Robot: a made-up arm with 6 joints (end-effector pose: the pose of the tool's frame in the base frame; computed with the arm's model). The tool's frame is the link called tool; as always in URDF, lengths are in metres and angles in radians. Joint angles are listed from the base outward.
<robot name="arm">
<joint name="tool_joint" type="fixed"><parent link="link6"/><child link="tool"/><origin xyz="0 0 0" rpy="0 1.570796 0"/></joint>
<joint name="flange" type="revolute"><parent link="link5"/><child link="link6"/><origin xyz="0 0 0.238" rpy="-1.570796 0 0"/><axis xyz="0 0 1"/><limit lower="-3.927" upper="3.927" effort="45" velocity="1.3"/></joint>
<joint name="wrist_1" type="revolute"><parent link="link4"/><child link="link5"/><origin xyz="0 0 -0.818" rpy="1.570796 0 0"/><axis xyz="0 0 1"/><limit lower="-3.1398" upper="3.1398" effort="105" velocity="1.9"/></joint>
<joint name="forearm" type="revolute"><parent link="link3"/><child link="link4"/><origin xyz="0 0 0" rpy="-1.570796 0 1.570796"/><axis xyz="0 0 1"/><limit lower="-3.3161" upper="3.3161" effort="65" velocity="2.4"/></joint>
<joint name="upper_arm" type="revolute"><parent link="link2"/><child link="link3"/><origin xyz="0 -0.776 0" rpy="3.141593 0 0"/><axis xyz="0 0 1"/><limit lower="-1.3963" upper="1.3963" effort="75" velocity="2.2"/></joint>
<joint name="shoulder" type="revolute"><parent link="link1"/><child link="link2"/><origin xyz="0 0 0" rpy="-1.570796 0 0"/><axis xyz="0 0 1"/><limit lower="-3.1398" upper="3.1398" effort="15" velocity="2.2"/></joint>
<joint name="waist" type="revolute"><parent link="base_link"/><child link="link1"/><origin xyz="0 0 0.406"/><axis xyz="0 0 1"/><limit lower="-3.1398" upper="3.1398" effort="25" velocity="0.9"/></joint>
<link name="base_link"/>
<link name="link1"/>
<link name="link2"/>
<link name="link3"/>
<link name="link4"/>
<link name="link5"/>
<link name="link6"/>
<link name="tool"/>
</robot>
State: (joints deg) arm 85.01 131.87 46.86 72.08 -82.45 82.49
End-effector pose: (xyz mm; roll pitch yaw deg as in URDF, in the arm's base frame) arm 149.0 864.9 -907.1 102.32 9.06 -22.22
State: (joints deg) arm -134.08 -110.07 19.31 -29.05 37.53 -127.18
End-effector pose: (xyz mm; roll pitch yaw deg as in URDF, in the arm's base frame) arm 656.5 977.0 845.3 -34.13 -15.97 63.84
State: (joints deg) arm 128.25 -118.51 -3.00 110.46 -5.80 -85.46
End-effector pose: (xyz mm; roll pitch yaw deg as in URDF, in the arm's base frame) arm 699.5 -1021.7 677.8 144.61 -61.97 -40.13
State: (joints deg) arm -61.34 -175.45 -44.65 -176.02 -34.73 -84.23
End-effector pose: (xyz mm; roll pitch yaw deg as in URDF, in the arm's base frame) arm -71.5 625.9 262.5 81.54 -14.52 116.32
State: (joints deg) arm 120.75 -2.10 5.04 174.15 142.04 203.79
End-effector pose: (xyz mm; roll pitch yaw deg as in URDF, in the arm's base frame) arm -602.4 549.5 1307.2 148.01 44.84 -64.32
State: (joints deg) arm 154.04 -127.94 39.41 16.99 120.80 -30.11
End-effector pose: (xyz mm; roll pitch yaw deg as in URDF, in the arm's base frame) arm 1381.2 -419.3 40.2 74.65 66.02 -167.83
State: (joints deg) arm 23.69 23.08 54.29 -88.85 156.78 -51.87
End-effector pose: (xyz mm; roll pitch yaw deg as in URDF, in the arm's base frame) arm 1034.1 448.5 1340.2 156.30 28.00 -129.80
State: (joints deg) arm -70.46 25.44 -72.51 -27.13 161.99 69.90
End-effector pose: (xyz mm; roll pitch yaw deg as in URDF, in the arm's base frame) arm -161.9 -177.1 311.6 -78.38 -64.66 -89.70
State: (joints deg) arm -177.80 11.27 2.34 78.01 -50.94 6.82
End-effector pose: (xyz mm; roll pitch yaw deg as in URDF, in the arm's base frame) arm -997.0 11.2 1270.0 -96.30 14.90 130.39
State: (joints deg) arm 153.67 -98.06 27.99 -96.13 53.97 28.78
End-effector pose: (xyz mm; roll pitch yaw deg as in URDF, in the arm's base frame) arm 937.3 -492.2 1097.8 -165.29 -31.76 44.70
